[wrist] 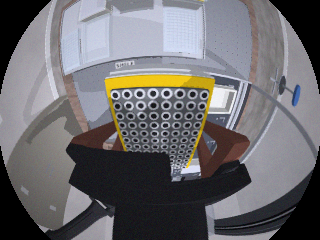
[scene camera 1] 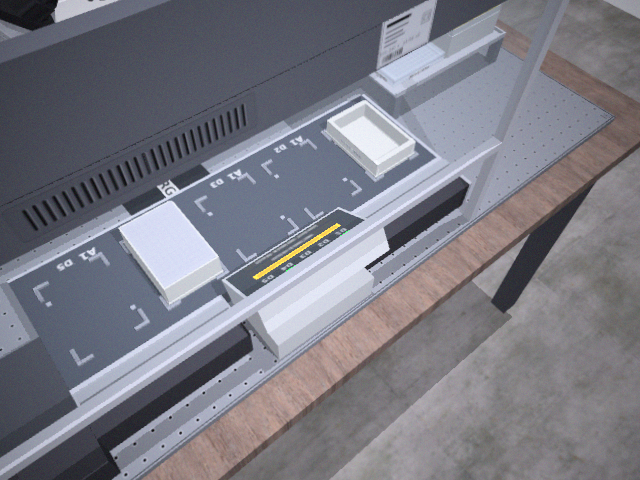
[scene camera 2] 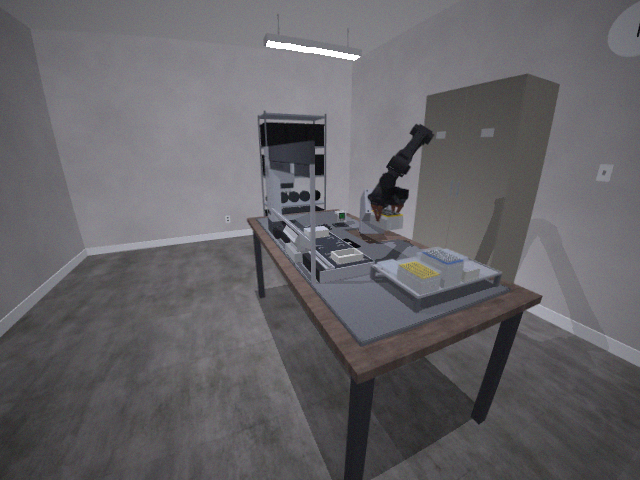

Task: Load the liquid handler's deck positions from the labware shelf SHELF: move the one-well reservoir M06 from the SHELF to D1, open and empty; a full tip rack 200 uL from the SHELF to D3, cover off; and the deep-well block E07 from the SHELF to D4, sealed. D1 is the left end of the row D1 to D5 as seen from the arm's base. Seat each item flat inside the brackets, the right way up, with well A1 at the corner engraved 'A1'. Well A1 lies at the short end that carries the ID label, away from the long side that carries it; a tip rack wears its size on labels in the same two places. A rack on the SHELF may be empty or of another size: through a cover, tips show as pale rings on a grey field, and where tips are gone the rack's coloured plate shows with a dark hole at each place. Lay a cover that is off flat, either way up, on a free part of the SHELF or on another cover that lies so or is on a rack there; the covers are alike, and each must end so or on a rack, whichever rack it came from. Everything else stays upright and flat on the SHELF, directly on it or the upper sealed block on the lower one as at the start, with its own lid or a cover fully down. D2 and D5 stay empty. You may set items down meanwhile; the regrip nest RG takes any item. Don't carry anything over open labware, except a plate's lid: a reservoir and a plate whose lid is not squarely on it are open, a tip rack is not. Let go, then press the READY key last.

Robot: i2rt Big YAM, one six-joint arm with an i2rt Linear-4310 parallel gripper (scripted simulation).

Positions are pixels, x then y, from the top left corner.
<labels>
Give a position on a clear tip-rack cover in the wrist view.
At 97,34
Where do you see a clear flat plate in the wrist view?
At 181,32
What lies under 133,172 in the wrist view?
My gripper.
</labels>
